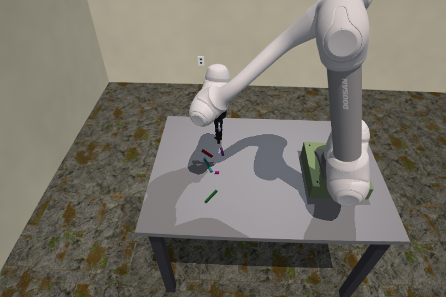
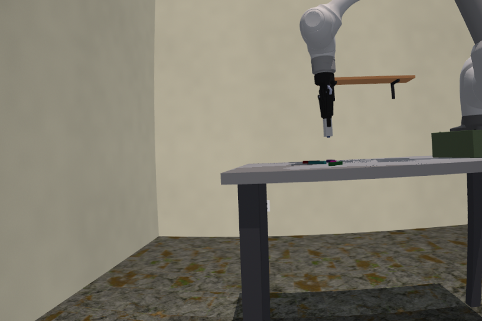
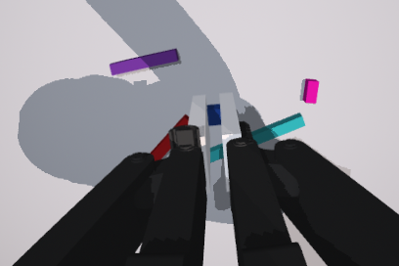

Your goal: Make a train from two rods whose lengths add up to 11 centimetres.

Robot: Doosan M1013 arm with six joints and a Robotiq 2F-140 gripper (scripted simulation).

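The blue rod lies 30 mm below my hand. Round my hand: turquoise rod: 50 mm ahead, 40 mm to the left, 130 mm below; purple rod: 20 mm behind, 60 mm to the right, 130 mm below; red rod: 60 mm ahead, 40 mm to the right, 130 mm below.
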